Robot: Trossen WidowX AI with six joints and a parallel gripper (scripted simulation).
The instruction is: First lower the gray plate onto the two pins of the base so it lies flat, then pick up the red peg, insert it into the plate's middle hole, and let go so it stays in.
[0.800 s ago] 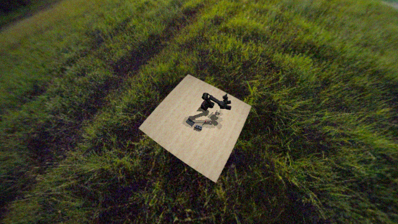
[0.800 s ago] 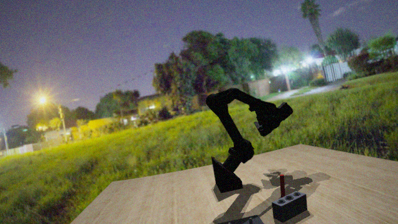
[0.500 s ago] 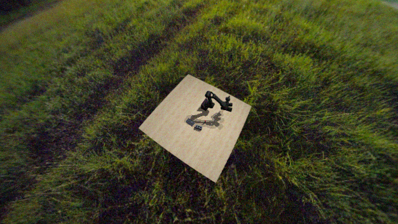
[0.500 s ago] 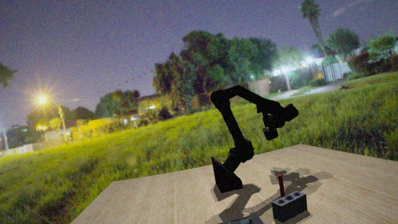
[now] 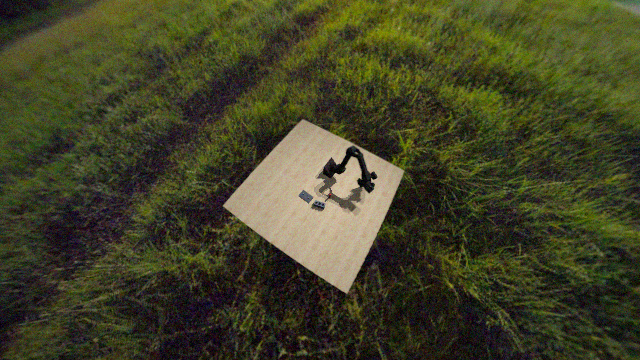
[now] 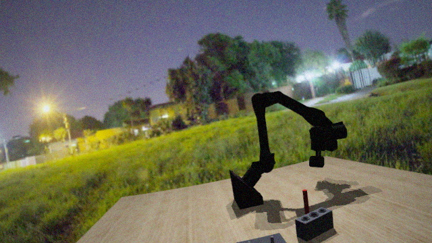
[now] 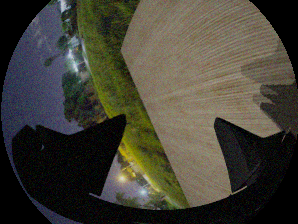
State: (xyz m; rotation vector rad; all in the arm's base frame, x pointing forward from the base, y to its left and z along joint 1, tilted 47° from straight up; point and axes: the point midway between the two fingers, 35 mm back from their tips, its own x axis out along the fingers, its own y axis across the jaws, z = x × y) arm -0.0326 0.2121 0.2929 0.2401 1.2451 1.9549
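Now: gripper tip 41 cm short of the gray plate, 32 cm to the left of it and 7 cm above it. The rest, counted from my gripper tip: red peg 30 cm ahead, 27 cm to the right, 7 cm below.
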